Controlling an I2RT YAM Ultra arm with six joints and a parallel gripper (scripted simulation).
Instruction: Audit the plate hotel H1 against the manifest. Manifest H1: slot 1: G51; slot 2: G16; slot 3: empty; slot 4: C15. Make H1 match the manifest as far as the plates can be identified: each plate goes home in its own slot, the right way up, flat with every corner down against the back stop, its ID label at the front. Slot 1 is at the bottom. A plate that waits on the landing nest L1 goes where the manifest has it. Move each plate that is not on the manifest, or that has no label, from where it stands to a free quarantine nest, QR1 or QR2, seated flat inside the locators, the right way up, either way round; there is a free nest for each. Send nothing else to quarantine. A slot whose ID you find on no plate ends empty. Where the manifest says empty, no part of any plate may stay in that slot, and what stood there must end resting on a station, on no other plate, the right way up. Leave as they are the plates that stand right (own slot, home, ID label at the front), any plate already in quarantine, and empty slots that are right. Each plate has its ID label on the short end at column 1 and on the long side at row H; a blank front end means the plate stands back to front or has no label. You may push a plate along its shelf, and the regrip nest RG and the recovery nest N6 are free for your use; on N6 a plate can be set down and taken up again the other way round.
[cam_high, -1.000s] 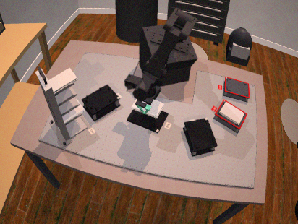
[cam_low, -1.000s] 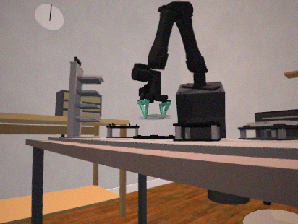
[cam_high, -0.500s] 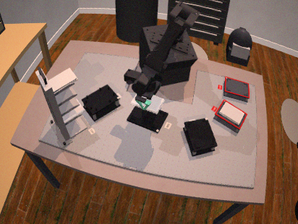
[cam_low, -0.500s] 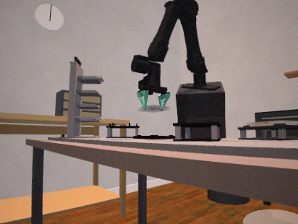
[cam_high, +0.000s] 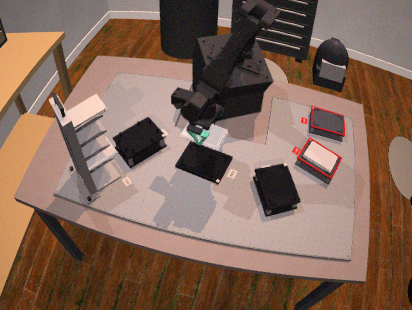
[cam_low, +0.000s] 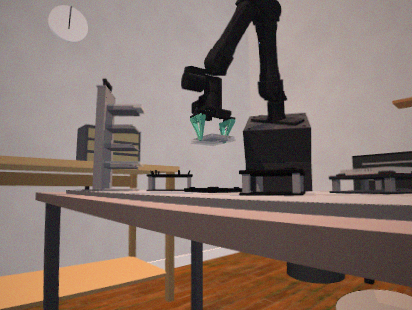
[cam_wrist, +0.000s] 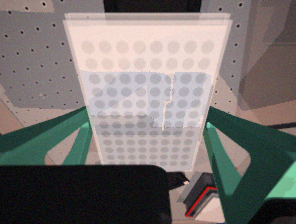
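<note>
The black regrip nest lies 25 cm to the right of my hand and 11 cm below it. From my hand the other things lie so: recovery nest N6: 16 cm below; then RG label: 18 cm to the right, 16 cm below, 9 cm behind; then N6 tag: 16 cm below, 10 cm to the left, 1 cm ahead.
</note>
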